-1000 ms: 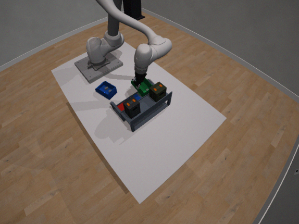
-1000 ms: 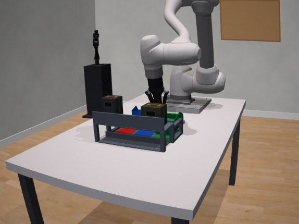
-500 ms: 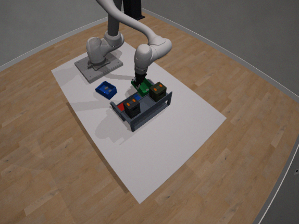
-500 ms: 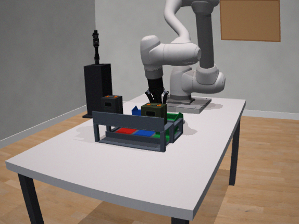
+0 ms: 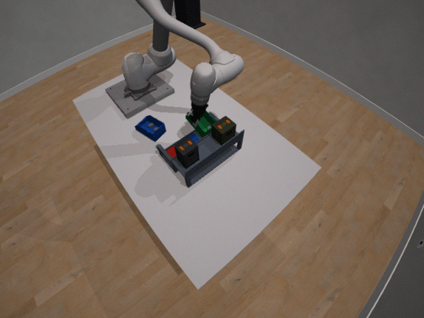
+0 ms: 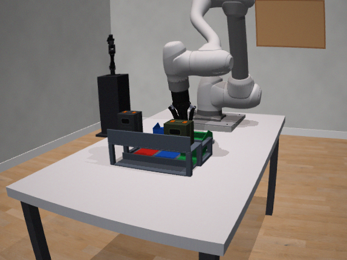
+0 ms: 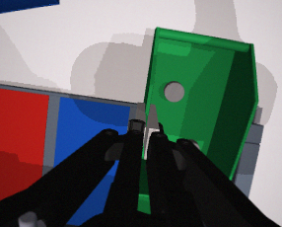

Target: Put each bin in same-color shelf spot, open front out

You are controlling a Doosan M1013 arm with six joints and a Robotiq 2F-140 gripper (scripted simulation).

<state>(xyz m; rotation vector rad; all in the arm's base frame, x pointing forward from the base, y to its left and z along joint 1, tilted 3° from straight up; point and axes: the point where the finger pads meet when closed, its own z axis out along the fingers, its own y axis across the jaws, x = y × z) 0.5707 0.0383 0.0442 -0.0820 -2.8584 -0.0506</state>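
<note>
Now: the green bin 5 cm to the left of my hand, 4 cm below it and 1 cm behind it. Round my hand: blue bin (22 cm behind, 19 cm to the right, 6 cm below); red mark (18 cm to the right, 9 cm below, 7 cm ahead); blue mark (9 cm below, 8 cm ahead, 7 cm to the right).
</note>
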